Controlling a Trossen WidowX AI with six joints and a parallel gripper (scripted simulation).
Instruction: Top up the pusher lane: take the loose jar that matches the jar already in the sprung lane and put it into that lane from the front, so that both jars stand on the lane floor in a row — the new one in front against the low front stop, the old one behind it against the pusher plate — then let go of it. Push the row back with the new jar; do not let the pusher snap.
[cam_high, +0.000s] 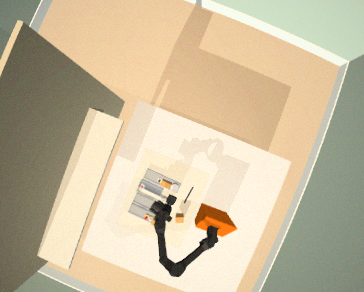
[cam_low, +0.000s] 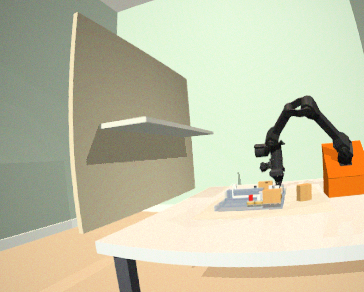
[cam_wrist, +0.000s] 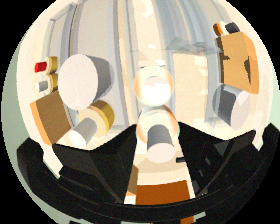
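Now: gripper tip 140 mm short of the grey lane tray, 30 mm to the left of it and 30 mm above it. Round my gripper tip: shelf 510 mm ahead, 10 mm to the left, 320 mm above.
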